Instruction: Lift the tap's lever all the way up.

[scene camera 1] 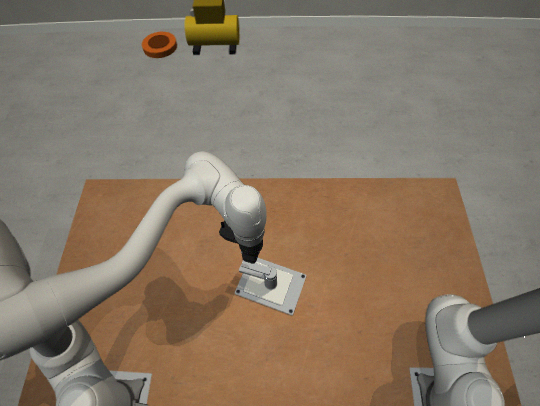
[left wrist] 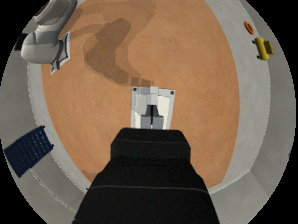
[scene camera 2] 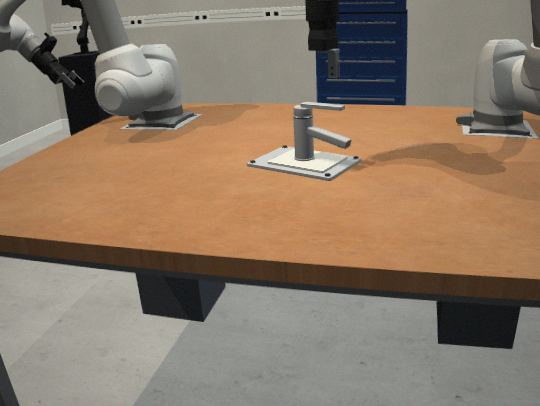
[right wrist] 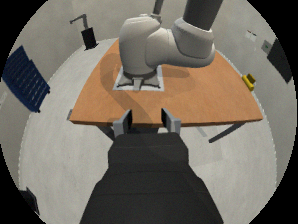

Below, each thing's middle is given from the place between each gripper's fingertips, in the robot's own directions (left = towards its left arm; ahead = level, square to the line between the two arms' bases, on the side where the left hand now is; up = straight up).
Now: the grey tap [scene camera 2: 303,157] 13 cm below my left hand, 5 cm to the right of it and 2 cm behind it. From my left hand the other things lie so: mounting plate [scene camera 1: 298,279] (23 cm below, 8 cm to the right, 3 cm behind).
The mounting plate lies 920 mm to the left of my right hand [scene camera 2: 78,85], 400 mm ahead of it and 150 mm below it. The rest, counted from my right hand: grey tap 940 mm to the left, 410 mm ahead, 50 mm below.
